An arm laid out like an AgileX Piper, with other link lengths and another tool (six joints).
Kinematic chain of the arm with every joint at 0, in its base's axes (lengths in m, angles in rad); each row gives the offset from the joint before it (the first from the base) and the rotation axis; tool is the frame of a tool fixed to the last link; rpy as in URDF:
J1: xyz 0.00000 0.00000 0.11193 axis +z
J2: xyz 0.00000 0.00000 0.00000 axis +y
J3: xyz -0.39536 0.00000 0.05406 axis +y
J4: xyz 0.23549 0.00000 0.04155 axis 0.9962 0 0.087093
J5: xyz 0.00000 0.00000 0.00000 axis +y
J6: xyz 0.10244 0.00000 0.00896 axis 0.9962 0 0.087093
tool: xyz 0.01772 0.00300 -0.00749 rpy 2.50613 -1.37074 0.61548
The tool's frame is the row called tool.
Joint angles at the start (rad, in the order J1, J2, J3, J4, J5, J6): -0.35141 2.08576 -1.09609 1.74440 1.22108 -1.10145
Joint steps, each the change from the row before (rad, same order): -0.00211 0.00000 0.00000 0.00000 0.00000 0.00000; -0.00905 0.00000 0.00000 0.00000 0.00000 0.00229; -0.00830 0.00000 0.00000 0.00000 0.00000 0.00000; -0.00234 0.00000 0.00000 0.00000 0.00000 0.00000; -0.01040 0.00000 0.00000 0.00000 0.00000 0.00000; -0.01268 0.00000 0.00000 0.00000 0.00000 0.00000; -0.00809 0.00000 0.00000 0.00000 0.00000 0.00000; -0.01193 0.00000 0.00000 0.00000 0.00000 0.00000; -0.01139 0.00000 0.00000 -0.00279 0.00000 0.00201; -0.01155 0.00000 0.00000 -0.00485 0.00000 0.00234; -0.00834 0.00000 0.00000 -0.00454 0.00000 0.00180
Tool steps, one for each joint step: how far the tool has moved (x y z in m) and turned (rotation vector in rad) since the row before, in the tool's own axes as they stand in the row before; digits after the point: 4 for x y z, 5 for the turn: 0.0003 0.0003 -0.0009 -0.00054 0.00198 0.00050; 0.0012 0.0012 -0.0037 -0.00174 0.00848 0.00438; 0.0011 0.0012 -0.0034 -0.00211 0.00778 0.00198; 0.0003 0.0003 -0.0010 -0.00059 0.00219 0.00056; 0.0013 0.0014 -0.0043 -0.00264 0.00975 0.00248; 0.0016 0.0018 -0.0052 -0.00322 0.01188 0.00302; 0.0010 0.0011 -0.0033 -0.00206 0.00758 0.00193; 0.0015 0.0017 -0.0049 -0.00303 0.01118 0.00285; 0.0012 0.0017 -0.0046 -0.00350 0.00822 0.00397; 0.0009 0.0018 -0.0047 -0.00428 0.00656 0.00383; 0.0006 0.0013 -0.0033 -0.00347 0.00382 0.00263
